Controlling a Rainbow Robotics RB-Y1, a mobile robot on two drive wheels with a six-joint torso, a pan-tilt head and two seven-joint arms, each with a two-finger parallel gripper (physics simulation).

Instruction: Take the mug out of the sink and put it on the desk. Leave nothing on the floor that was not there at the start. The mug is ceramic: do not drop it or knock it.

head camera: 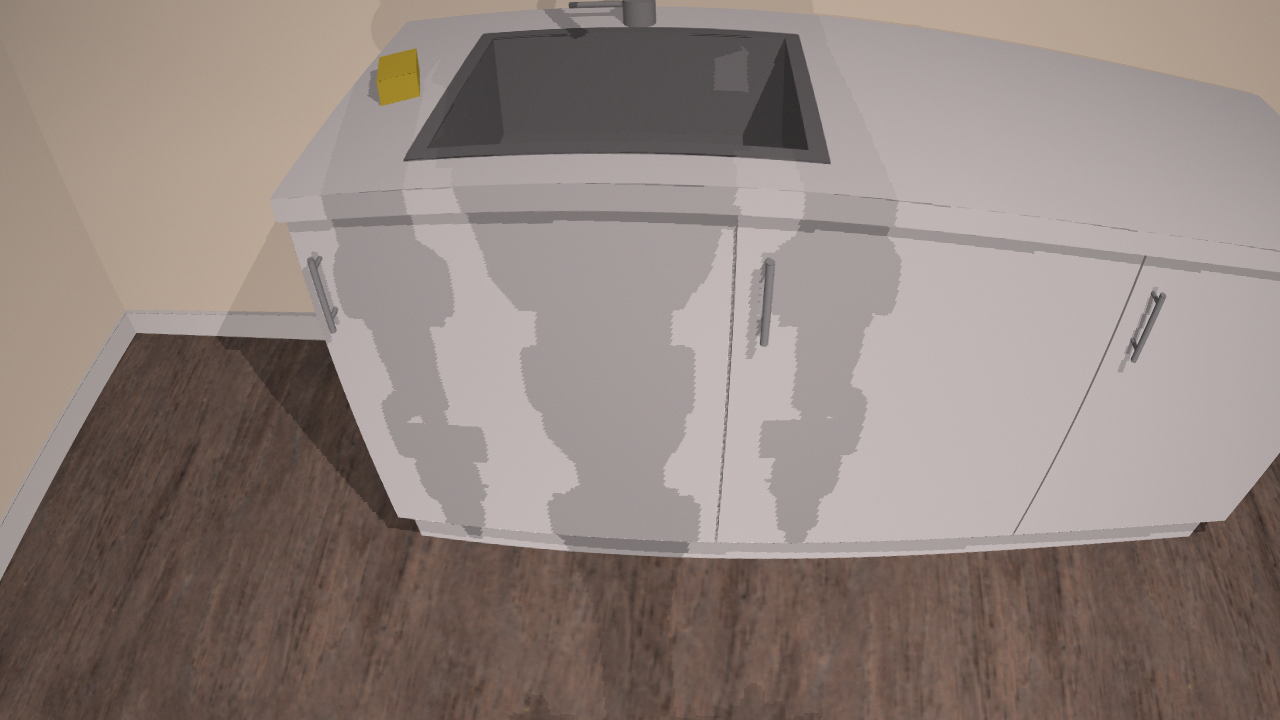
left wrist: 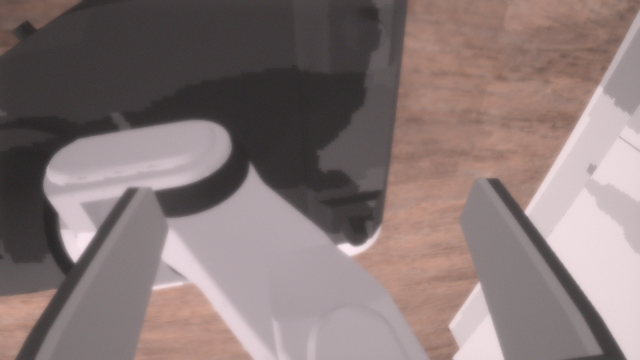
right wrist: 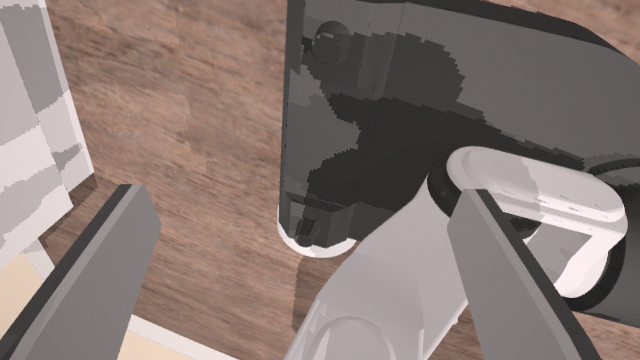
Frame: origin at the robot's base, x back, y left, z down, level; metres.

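Where they show: left gripper, fingertip midpoint: (left wrist: pixel 314 204); right gripper, fingertip midpoint: (right wrist: pixel 305 207).
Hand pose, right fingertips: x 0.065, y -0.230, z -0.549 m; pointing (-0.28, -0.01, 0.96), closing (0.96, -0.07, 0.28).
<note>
After its pixels a point has its place.
The dark grey sink (head camera: pixel 617 154) is set in the white counter at the top of the head view. Its back wall, side walls and a thin strip near the front rim show; no mug can be made out in it, and part of its bottom is hidden behind the front edge. The desk does not show in these views. My left gripper (left wrist: pixel 314 204) {x 0.123, y 0.225, z -0.539 m} is open, with no object between its fingers. My right gripper (right wrist: pixel 305 207) {x 0.065, y -0.230, z -0.549 m} is open too, with no object between its fingers. Both hang low beside my base, away from the sink.
A yellow block (head camera: pixel 398 77) {x -0.964, y 0.326, z -0.953 m} lies on the counter (head camera: pixel 1029 143) {x -0.798, y -0.582, z -0.911 m} left of the sink. A faucet base (head camera: pixel 639 12) {x -1.163, y -0.035, z -0.942 m} stands behind the sink. White cabinet doors with bar handles face me. My dark base (left wrist: pixel 250 100) {x 0.144, y 0.077, z -0.169 m} (right wrist: pixel 420 115) {x 0.136, y -0.082, z -0.169 m} is beside the grippers. Walls meet at the left.
</note>
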